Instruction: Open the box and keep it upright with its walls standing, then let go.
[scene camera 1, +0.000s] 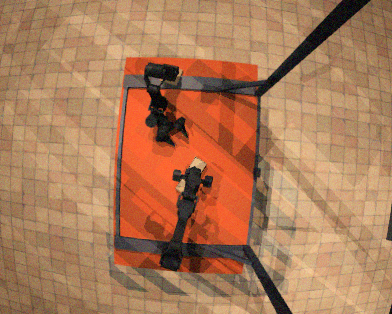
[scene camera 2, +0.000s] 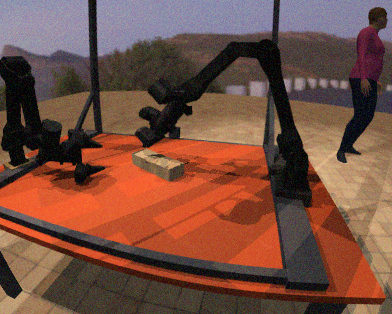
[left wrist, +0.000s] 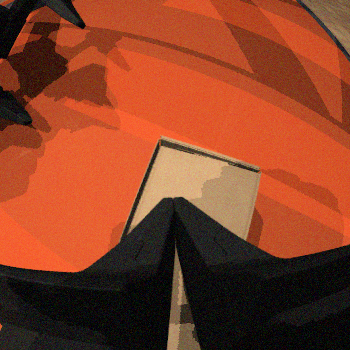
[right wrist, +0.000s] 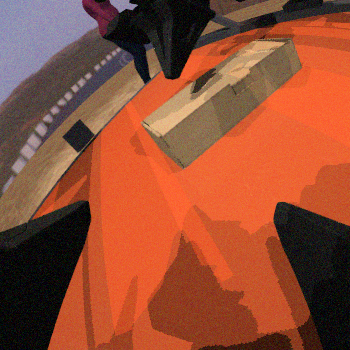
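Where they show: left gripper, fingertip midpoint: (scene camera 1: 194, 166) (scene camera 2: 143, 146) (left wrist: 172, 206) (right wrist: 171, 78); right gripper, fingertip midpoint: (scene camera 1: 181, 141) (scene camera 2: 103, 156) (left wrist: 51, 75) (right wrist: 184, 212); left arm's base at its link origin: (scene camera 1: 170, 253) (scene camera 2: 292, 184); right arm's base at its link origin: (scene camera 1: 171, 75) (scene camera 2: 19, 162).
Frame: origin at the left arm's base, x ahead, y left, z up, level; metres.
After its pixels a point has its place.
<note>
A low, long tan cardboard box (scene camera 1: 198, 163) {x 0.513, y -0.056, z 0.001 m} (scene camera 2: 159, 166) {x 0.404, y 0.021, z 0.000 m} (left wrist: 200, 175) {x 0.518, y -0.058, z 0.001 m} (right wrist: 225, 110) {x 0.484, y -0.010, z -0.018 m} rests on the orange table top. Its top is covered by flaps lying about level; narrow dark gaps show along two edges in the left wrist view, and a small notch marks the long side in the right wrist view. My left gripper (scene camera 2: 142, 138) {x 0.494, y -0.039, z 0.032 m} (left wrist: 172, 206) {x 0.494, y -0.039, z 0.032 m} (right wrist: 171, 78) {x 0.494, y -0.039, z 0.032 m} is shut and empty, tips down, above the box; its arm hides its tips and part of the box in scene camera 1. My right gripper (scene camera 1: 179, 140) {x 0.603, y 0.051, z 0.012 m} (scene camera 2: 102, 157) {x 0.603, y 0.051, z 0.012 m} (right wrist: 184, 212) {x 0.603, y 0.051, z 0.012 m} is wide open and empty, apart from the box.
The orange table (scene camera 1: 220, 120) {x 0.758, y -0.129, z -0.038 m} (scene camera 2: 215, 240) {x 0.165, y 0.243, z -0.038 m} has a dark frame rail (scene camera 1: 100, 245) (scene camera 2: 200, 265) {x 0.169, y 0.337, z -0.018 m} around it. Dark upright posts (scene camera 2: 94, 60) {x 0.935, y -0.301, z 0.348 m} stand at the table's far side. A person (scene camera 2: 369, 65) in a magenta top stands off the table at the right of scene camera 2.
</note>
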